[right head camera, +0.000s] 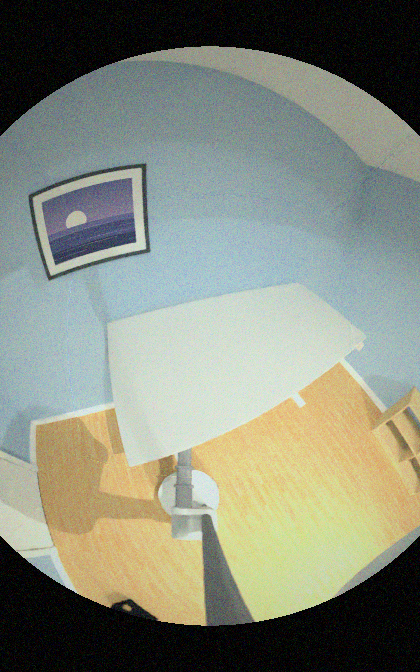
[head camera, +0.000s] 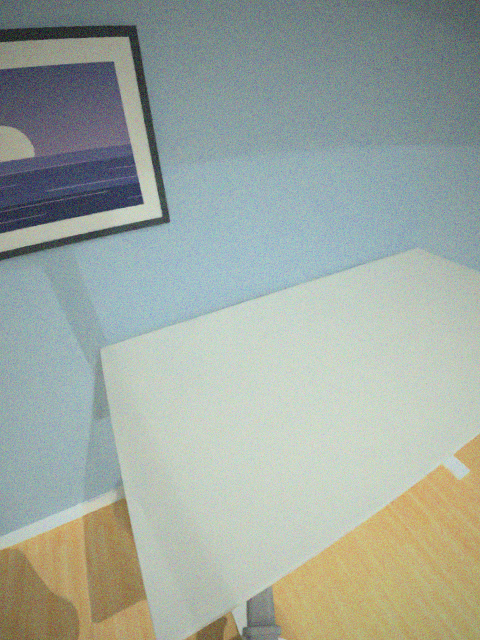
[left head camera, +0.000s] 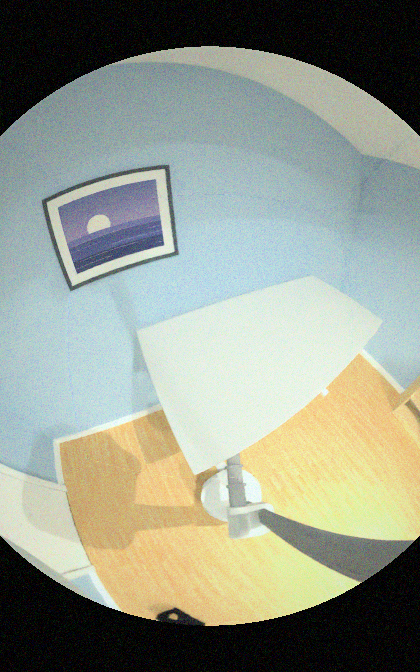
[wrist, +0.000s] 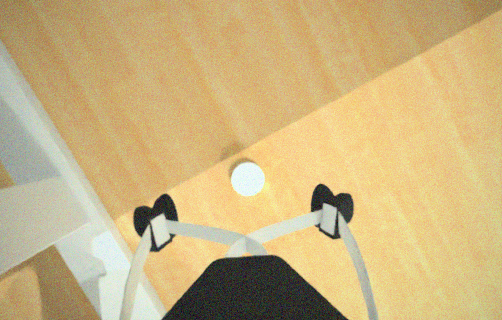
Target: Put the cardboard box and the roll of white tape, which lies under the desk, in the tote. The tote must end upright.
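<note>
The roll of white tape shows as a white disc on the wood floor in the wrist view, just beyond and between the fingertips. My gripper is open and empty above the floor; the desk top hides it in the head views. The white desk stands against the blue wall. The black tote is on the floor at the bottom edge of both side head views, partly cut off. A small tan patch inside it looks like the cardboard box.
White desk framework runs along the left of the wrist view, close to the left finger. My arm extends under the desk's front edge near its left corner. A wooden shelf stands at the right. A white door is at lower left.
</note>
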